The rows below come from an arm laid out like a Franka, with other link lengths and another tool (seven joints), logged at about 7 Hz.
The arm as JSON. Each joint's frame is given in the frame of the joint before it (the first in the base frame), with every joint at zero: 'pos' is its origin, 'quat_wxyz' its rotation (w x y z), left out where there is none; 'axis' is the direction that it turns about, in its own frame. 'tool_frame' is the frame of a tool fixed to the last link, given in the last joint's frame.
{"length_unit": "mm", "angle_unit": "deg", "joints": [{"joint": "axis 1", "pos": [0.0, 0.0, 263.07], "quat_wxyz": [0.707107, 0.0, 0.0, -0.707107], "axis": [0.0, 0.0, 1.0]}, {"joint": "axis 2", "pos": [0.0, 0.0, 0.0], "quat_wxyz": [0.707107, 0.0, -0.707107, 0.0], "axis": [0.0, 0.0, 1.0]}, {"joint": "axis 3", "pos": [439.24, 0.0, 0.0], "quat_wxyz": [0.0, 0.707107, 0.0, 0.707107], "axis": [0.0, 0.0, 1.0]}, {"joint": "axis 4", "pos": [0.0, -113.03, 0.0], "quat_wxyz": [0.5, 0.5, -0.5, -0.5], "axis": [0.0, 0.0, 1.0]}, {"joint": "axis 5", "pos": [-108.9, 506.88, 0.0], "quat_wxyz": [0.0, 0.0, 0.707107, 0.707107], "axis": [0.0, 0.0, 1.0]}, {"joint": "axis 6", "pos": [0.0, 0.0, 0.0], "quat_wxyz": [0.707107, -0.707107, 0.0, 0.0], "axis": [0.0, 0.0, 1.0]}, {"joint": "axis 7", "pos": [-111.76, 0.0, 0.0], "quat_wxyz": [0.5, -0.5, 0.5, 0.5], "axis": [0.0, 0.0, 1.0]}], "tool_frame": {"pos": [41.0, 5.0, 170.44], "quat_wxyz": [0.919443, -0.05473, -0.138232, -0.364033]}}
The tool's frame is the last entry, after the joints.
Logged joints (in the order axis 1, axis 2, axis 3, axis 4, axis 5, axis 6, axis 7), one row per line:
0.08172 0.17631 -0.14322 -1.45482 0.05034 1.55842 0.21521
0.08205 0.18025 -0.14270 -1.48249 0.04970 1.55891 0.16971
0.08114 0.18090 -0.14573 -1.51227 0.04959 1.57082 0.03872
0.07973 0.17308 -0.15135 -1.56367 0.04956 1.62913 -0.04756
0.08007 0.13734 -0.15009 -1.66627 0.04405 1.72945 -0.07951
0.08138 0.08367 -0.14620 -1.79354 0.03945 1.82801 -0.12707
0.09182 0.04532 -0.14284 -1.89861 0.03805 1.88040 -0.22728
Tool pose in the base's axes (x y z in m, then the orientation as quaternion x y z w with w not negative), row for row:
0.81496 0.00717 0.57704 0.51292 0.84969 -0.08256 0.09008
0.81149 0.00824 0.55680 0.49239 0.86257 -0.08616 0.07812
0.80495 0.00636 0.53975 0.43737 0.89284 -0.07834 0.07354
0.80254 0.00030 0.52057 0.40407 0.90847 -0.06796 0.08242
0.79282 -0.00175 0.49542 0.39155 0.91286 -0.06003 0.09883
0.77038 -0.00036 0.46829 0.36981 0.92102 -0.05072 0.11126
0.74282 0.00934 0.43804 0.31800 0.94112 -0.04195 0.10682
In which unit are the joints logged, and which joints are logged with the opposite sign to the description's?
The joints are logged in radians. Opposite sign: none.
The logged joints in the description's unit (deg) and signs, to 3 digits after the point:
4.682 10.102 -8.206 -83.355 2.884 89.291 12.331
4.701 10.328 -8.176 -84.940 2.848 89.319 9.724
4.649 10.365 -8.350 -86.647 2.841 90.001 2.218
4.568 9.917 -8.672 -89.592 2.840 93.342 -2.725
4.588 7.869 -8.600 -95.470 2.524 99.090 -4.556
4.663 4.794 -8.377 -102.762 2.260 104.737 -7.281
5.261 2.597 -8.184 -108.782 2.180 107.739 -13.022

